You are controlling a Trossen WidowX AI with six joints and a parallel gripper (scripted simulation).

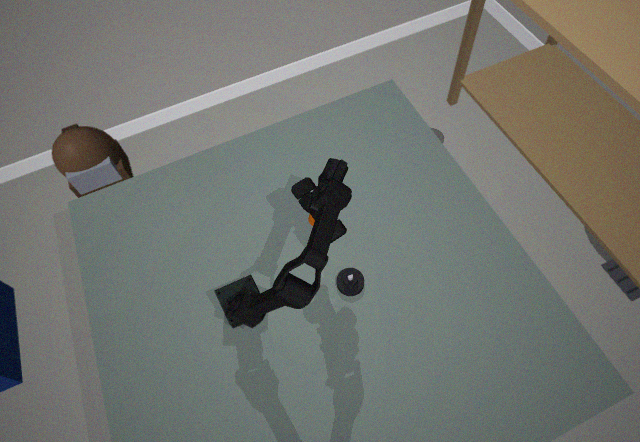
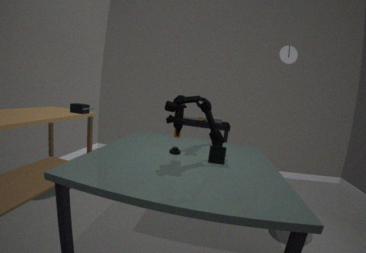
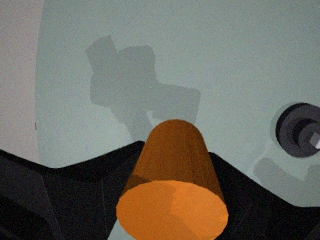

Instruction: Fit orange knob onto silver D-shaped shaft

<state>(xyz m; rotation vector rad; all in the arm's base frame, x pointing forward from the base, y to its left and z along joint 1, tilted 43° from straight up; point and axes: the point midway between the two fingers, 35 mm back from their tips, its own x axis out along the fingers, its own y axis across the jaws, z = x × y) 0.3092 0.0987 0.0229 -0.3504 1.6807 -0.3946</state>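
The orange knob is 3 cm above my gripper tip and 1 cm to the right of it. The rest, counted from my gripper tip: dark round pedestal 16 cm to the right, 14 cm below, 1 cm ahead.
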